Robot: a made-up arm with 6 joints. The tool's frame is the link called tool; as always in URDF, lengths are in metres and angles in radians. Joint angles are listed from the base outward. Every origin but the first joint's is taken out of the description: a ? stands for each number. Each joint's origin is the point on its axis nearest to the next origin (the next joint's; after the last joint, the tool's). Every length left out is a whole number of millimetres.
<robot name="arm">
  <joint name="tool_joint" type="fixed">
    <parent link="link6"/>
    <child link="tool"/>
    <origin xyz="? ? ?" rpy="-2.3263 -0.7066 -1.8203"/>
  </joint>
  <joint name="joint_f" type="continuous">
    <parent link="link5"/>
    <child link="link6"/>
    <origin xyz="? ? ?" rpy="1.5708 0 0"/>
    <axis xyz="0 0 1"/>
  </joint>
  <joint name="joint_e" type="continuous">
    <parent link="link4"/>
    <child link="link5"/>
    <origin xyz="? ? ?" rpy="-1.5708 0 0"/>
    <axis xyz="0 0 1"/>
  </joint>
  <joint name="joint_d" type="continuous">
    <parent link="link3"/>
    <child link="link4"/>
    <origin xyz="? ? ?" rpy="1.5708 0 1.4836"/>
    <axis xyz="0 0 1"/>
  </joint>
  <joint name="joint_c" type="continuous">
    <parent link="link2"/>
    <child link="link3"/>
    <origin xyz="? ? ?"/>
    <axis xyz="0 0 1"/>
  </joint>
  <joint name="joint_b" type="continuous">
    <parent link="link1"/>
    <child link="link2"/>
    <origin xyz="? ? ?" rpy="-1.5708 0 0"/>
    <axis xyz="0 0 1"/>
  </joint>
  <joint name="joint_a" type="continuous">
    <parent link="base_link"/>
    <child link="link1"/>
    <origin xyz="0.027 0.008 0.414"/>
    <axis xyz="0 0 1"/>
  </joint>
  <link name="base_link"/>
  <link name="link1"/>
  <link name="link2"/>
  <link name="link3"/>
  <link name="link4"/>
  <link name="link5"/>
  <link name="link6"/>
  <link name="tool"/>
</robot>
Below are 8 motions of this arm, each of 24 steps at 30 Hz.
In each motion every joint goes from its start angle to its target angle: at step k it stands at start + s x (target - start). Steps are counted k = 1, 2, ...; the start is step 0. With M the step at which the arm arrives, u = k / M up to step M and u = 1 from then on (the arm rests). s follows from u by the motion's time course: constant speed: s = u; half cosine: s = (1 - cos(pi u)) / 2; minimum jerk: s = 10 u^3 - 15 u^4 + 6 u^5.
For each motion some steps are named. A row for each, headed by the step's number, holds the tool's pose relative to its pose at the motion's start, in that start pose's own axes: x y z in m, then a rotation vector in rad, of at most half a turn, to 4 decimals.
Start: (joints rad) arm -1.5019 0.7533 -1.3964 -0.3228 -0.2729 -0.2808
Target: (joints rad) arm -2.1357 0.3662 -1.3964 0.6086 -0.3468 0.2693
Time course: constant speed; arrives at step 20
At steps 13, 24:
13: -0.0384 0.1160 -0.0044 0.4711 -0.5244 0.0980
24: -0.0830 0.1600 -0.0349 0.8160 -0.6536 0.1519

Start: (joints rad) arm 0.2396 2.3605 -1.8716 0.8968 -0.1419 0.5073
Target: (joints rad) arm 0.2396 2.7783 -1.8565 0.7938 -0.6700 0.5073
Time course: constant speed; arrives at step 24
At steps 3, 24:
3: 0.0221 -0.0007 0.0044 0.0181 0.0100 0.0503
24: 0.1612 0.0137 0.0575 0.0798 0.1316 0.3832

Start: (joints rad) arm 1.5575 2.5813 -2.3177 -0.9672 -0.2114 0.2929
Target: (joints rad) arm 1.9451 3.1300 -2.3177 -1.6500 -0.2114 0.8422
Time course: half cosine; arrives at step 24
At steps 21, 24:
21: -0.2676 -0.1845 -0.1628 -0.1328 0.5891 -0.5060
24: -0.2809 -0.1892 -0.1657 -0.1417 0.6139 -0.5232

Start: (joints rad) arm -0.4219 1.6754 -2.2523 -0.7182 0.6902 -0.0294
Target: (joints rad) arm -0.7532 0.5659 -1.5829 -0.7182 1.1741 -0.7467
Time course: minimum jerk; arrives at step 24
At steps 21, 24:
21: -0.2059 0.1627 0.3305 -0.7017 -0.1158 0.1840
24: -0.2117 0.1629 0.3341 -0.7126 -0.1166 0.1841

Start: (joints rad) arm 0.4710 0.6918 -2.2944 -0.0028 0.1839 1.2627
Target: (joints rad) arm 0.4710 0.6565 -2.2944 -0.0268 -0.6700 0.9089
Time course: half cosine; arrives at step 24
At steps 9, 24:
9: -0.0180 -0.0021 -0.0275 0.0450 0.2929 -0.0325
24: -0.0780 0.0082 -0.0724 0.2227 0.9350 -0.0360

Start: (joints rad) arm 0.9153 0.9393 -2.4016 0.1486 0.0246 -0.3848
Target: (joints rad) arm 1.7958 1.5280 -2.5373 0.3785 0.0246 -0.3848
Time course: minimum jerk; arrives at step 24
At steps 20, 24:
20: -0.1888 -0.2562 0.0037 0.4531 -0.4689 -0.9446
24: -0.2006 -0.2595 -0.0027 0.4707 -0.4805 -0.9809

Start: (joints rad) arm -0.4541 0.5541 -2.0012 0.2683 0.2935 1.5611
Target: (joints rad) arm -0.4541 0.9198 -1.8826 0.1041 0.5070 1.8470
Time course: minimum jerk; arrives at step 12
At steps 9, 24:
9: 0.1573 0.0483 0.0372 0.1336 -0.4873 0.4061
24: 0.1725 0.0563 0.0439 0.1538 -0.5385 0.4573

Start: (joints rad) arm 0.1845 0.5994 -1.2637 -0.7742 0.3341 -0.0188
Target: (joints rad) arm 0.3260 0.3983 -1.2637 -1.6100 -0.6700 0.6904
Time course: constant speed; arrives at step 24
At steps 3, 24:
3: 0.0034 0.0163 -0.0015 0.1082 0.0192 0.1102
24: -0.0537 0.1100 -0.0097 0.7311 0.6374 0.5164

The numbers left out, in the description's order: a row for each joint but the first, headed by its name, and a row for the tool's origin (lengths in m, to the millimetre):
tool: 0 -0.014 0
joint_f: 0.026 -0.098 0
joint_e: -0.021 -0.022 0
joint_d: 0.137 -0.001 0
joint_c: -0.323 -0.043 0
joint_b: 0.014 -0.041 0

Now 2 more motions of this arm.
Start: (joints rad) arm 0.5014 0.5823 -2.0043 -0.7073 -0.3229 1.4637
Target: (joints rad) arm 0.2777 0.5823 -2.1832 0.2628 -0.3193 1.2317
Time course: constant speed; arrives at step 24
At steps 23, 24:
23: -0.0273 -0.0206 -0.0342 0.5196 -0.0806 -0.1193
24: -0.0287 -0.0222 -0.0352 0.5405 -0.0854 -0.1277

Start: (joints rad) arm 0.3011 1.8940 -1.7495 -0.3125 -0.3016 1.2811
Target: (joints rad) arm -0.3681 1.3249 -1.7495 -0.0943 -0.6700 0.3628
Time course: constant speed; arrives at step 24
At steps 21, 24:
21: -0.2279 0.2426 -0.0882 0.0806 0.8996 1.0339
24: -0.2751 0.2559 -0.0859 0.0755 1.0062 1.2183

